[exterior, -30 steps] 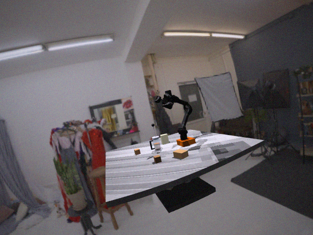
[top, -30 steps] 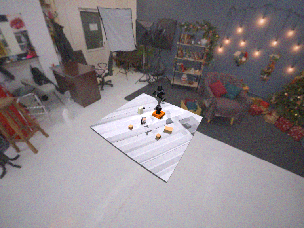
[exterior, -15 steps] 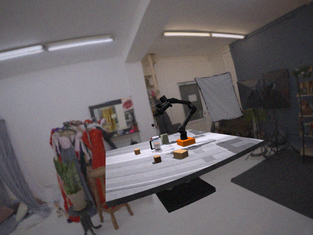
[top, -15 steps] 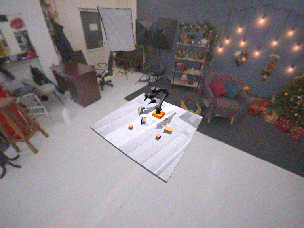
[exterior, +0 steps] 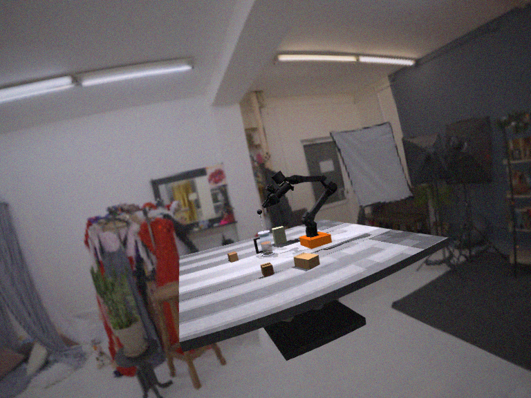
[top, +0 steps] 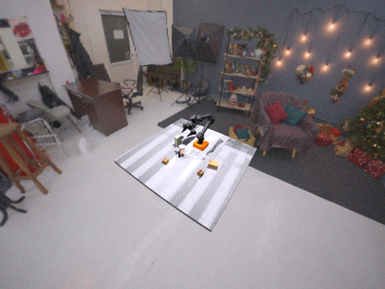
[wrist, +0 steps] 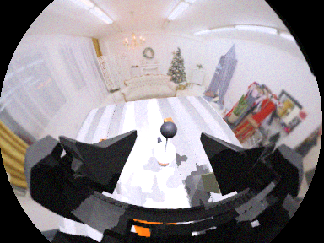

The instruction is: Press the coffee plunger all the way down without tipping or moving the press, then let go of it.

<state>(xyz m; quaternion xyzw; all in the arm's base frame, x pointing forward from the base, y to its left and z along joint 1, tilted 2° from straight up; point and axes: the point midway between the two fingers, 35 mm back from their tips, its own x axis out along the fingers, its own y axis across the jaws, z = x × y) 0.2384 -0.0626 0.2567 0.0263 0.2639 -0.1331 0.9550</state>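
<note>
Right now the coffee press is 4 cm ahead of my gripper tip, 1 cm to the right of it and 16 cm below it. Also, from my gripper tip: tan block (4 cm behind, 38 cm to the left, 27 cm below).
</note>
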